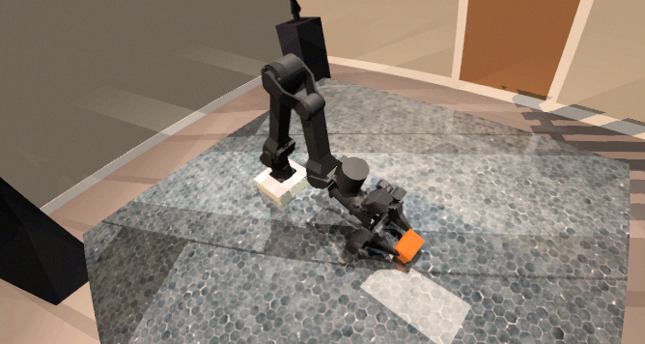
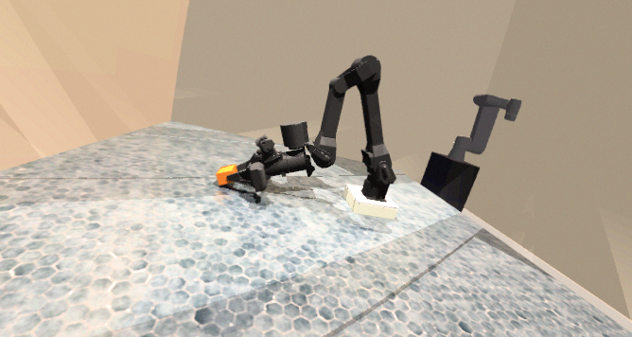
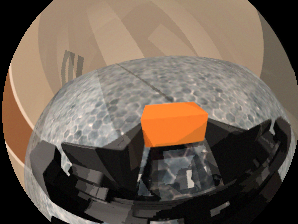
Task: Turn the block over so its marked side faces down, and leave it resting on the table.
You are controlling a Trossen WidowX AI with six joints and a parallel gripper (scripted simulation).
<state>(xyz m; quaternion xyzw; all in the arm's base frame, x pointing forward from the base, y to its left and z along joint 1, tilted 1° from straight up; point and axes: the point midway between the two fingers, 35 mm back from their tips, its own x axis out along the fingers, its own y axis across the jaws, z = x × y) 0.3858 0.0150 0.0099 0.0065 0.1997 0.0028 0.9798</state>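
Right now my gripper tip is 1 cm above the orange block.
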